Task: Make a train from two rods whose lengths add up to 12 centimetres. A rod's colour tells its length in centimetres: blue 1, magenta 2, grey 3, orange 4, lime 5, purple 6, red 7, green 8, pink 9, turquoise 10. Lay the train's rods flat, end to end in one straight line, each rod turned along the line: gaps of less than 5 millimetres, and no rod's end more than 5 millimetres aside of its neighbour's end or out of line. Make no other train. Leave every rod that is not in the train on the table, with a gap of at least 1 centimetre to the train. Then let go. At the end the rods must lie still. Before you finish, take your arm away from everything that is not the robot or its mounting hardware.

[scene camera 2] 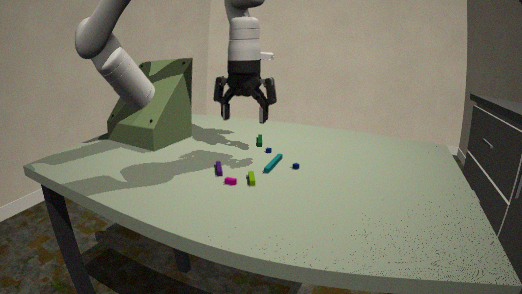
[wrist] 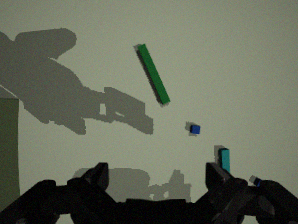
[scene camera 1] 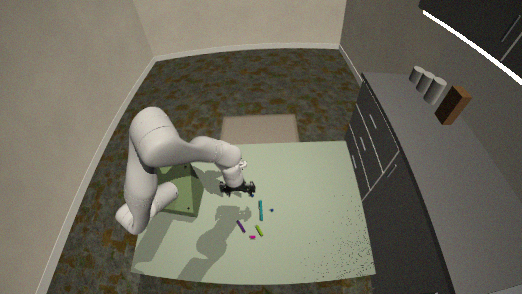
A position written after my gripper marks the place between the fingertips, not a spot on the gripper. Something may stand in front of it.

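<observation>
I can see my gripper (scene camera 2: 244, 121), and the wrist view gives me a sight of it as well (wrist: 156, 173).
</observation>
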